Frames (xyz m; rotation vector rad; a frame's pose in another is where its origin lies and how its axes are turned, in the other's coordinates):
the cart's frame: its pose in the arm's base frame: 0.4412 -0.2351 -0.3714 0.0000 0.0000 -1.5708
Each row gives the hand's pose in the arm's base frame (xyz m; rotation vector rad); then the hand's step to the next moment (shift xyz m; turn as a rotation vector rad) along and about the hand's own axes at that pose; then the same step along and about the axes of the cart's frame.
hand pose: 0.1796 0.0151 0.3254 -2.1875 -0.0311 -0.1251
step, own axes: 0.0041 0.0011 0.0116 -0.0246 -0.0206 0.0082
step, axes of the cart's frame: -0.0087 0.0051 -0.0072 -0.0192 -0.0252 0.0095
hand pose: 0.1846 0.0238 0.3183 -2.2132 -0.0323 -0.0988
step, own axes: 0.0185 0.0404 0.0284 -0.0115 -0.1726 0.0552
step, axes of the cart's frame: 0.0018 0.0225 -0.0477 -0.1480 -0.0183 0.1037
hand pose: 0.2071 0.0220 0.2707 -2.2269 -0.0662 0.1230
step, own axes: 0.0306 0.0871 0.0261 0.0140 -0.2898 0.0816
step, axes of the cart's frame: 0.0300 0.0278 -0.0868 -0.2428 0.0035 0.1786
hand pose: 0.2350 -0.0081 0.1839 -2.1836 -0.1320 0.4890
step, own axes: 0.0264 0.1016 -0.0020 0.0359 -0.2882 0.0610
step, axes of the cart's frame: 0.0571 0.0171 -0.0864 -0.2323 0.0315 0.1820
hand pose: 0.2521 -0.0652 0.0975 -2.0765 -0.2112 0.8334
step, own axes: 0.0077 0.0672 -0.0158 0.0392 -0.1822 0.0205
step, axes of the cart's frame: 0.0483 0.0059 -0.0496 -0.1419 0.0439 0.1144
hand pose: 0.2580 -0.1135 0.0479 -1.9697 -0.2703 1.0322
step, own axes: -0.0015 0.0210 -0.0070 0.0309 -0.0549 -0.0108
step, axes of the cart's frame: 0.0175 0.0003 -0.0136 -0.0428 0.0381 0.0284
